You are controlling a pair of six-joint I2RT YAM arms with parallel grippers.
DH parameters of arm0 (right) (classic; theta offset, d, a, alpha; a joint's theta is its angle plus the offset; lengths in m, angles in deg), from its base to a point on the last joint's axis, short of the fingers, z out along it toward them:
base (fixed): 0 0 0 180
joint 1: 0 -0.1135 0.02 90
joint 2: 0 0 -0.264 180
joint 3: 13.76 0 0.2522 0
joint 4: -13.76 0 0.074 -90
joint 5: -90 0 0 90
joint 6: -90 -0.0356 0 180
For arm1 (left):
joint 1: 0 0.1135 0.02 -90
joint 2: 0 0 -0.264 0
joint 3: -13.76 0 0.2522 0
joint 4: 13.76 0 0.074 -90
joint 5: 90 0 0 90
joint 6: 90 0.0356 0 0
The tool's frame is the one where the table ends.
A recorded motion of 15 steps. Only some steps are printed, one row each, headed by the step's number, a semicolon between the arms.
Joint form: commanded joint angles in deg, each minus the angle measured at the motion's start. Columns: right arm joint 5, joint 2, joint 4, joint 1, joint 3, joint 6; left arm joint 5, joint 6, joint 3, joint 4, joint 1, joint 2.
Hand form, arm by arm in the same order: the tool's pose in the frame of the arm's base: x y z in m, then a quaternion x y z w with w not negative. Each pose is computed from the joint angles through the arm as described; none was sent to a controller.
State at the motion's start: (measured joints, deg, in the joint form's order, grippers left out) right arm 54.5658 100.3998 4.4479 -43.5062 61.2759 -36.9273; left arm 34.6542 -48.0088 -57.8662 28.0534 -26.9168 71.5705
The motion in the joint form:
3: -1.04 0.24 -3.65 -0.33 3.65 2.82; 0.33 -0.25 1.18 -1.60 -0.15 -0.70
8: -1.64 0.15 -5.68 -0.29 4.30 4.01; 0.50 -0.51 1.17 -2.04 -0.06 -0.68
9: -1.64 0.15 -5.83 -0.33 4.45 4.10; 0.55 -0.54 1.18 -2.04 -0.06 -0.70
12: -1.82 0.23 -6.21 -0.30 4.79 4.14; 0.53 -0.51 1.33 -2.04 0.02 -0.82
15: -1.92 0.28 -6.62 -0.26 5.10 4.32; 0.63 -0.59 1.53 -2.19 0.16 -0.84
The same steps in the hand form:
3: 0.2548 0.2843 0.2242 -0.27460 0.77118 0.57008 0.06987; 0.2258 -0.1383 0.2939 -0.03599 0.87493 -0.45955 0.14839
8: 0.2550 0.2838 0.2254 -0.27637 0.77567 0.56295 0.07096; 0.2264 -0.1383 0.2945 -0.03671 0.87325 -0.46228 0.14964
9: 0.2549 0.2842 0.2260 -0.27725 0.77536 0.56292 0.07121; 0.2263 -0.1382 0.2945 -0.03672 0.87312 -0.46262 0.14931
12: 0.2557 0.2845 0.2268 -0.27637 0.77648 0.56174 0.07179; 0.2260 -0.1377 0.2942 -0.03727 0.87323 -0.46226 0.14966
15: 0.2563 0.2846 0.2276 -0.27653 0.77710 0.56072 0.07245; 0.2262 -0.1371 0.2933 -0.03864 0.87308 -0.46260 0.14915

